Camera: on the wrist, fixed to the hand. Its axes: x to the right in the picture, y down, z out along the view.
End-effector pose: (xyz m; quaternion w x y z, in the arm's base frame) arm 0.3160 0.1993 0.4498 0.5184 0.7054 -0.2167 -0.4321
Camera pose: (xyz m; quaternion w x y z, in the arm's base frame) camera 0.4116 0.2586 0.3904 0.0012 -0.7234 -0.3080 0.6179
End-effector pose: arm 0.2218 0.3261 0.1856 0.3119 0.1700 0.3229 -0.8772
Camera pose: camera 0.1691 0.4226 0.1217 0.4183 0.0381 -0.2631 0.8685
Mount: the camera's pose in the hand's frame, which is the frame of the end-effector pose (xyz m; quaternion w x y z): 0.0291 -0.0628 -0.1067 0.7099 0.1089 0.0361 -0.6949
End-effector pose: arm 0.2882 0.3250 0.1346 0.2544 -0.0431 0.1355 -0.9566
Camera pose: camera 0.2170 0.3882 0.0503 0.4843 0.0625 0.0287 0.8722
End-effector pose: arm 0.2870 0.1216 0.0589 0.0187 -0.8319 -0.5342 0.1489
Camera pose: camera 0.2713 0.1882 0.1661 0.2266 -0.2227 -0.9404 0.1209
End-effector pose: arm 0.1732 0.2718 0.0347 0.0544 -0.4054 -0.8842 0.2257
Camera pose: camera 0.1401 0.2955 0.1552 0.2715 0.3244 -0.8828 0.2041
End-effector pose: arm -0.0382 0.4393 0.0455 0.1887 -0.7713 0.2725 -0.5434
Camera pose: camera -0.1175 0.4706 0.1399 0.1695 0.6967 0.3949 0.5744
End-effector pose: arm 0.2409 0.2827 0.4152 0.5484 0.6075 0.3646 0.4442
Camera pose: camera 0.1533 0.3546 0.3575 0.6186 0.2216 0.7491 -0.0835
